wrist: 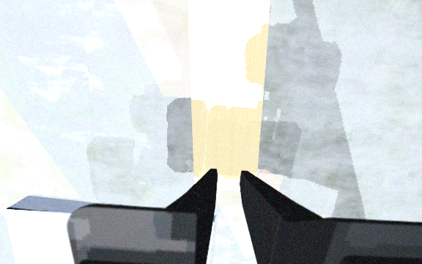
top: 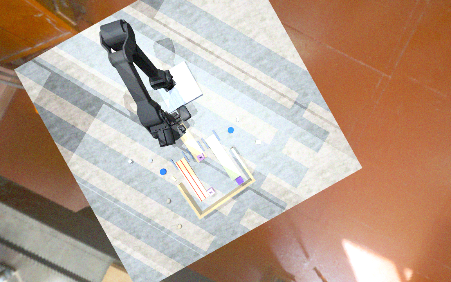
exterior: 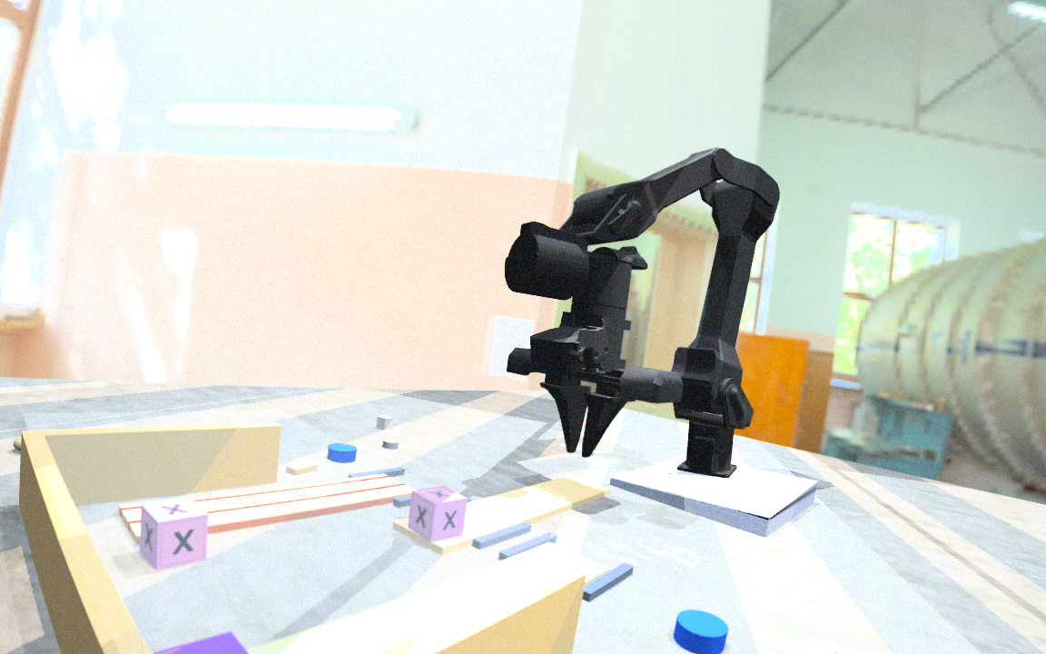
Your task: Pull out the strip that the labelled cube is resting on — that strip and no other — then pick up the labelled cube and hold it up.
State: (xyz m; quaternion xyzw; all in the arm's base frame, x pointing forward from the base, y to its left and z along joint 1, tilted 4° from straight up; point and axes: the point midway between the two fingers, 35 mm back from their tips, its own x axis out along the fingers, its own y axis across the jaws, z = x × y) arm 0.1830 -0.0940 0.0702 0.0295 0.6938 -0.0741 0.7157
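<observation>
The cream strip lies 90 mm ahead of my gripper tip, 10 mm to the right of it and 40 mm below it.
</observation>
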